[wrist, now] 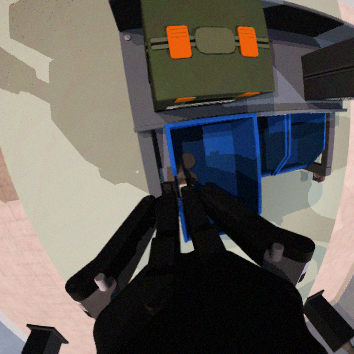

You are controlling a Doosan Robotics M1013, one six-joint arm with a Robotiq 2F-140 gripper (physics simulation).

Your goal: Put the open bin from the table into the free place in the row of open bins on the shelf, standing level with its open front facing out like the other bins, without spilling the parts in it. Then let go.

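Frame: origin at the arm's base, x ahead, y left, z up, level; metres.
Seen in the pictures: gripper, fingertip midpoint: (pixel 175 174).
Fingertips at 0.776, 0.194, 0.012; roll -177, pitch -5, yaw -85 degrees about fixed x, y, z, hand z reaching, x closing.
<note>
Pixels of each thing's middle, then the offset from my fingertips to it, as dx, dy, dz. "spot": a spot on its surface instead.
- open blue bin, body centre: (pixel 212 184) -0.017, -0.050, +0.008
- shelf, surface spot: (pixel 135 92) spot: +0.109, +0.040, -0.004
- dark green case, body centre: (pixel 198 62) +0.126, -0.027, +0.044
- dark box, body centre: (pixel 351 73) +0.138, -0.257, +0.056
- shelf post, surface spot: (pixel 149 160) spot: +0.019, +0.032, -0.022
The open blue bin (pixel 220 150) is in the middle of the wrist view, below the front edge of the shelf's upper board. Round brownish parts (pixel 188 161) lie inside near its left wall. My gripper (pixel 175 174) is shut on the bin's left side wall, with one fingertip on each side of it. Other blue open bins (pixel 306 142) stand in a row on the shelf (pixel 135 92), close to the right of the held bin. The held bin's underside and whatever bears it are hidden, and its exact tilt cannot be told.
A dark green case (pixel 215 75) with orange latches stands on the upper board, just behind the held bin's far rim. A dark box (pixel 330 72) is at the right of that board. A shelf post (pixel 149 160) stands close to the left of the bin.
</note>
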